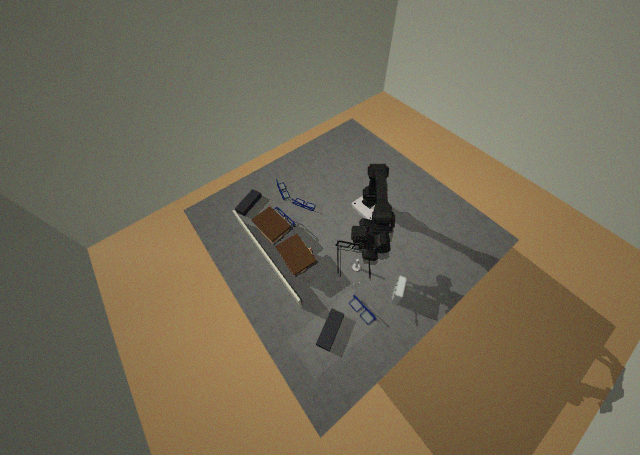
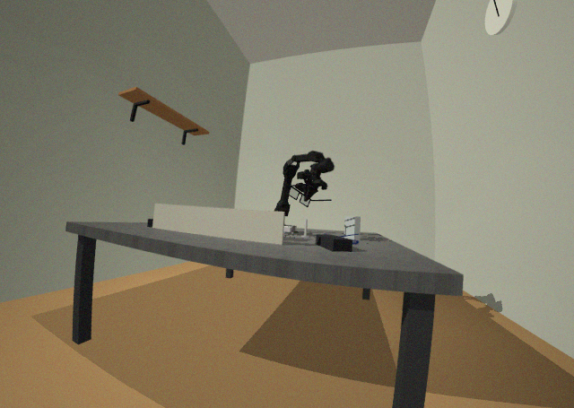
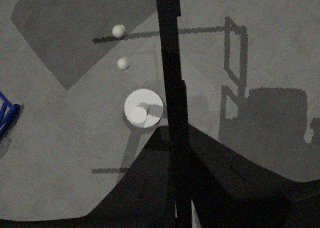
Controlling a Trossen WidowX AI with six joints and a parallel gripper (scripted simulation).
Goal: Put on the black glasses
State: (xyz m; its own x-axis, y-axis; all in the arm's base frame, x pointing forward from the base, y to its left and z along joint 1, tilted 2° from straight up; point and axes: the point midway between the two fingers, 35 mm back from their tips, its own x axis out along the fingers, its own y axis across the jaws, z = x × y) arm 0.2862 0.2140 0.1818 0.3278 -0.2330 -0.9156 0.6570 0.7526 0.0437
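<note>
Right now the brown head is 19 cm ahead of my gripper tip, 19 cm to the right of it and 12 cm below it. The rest, counted from my gripper tip: long white board (32 cm ahead, 31 cm to the right, 12 cm below); white box (3 cm behind, 23 cm to the left, 12 cm below); white stand (1 cm ahead, 1 cm to the left, 15 cm below).
</note>
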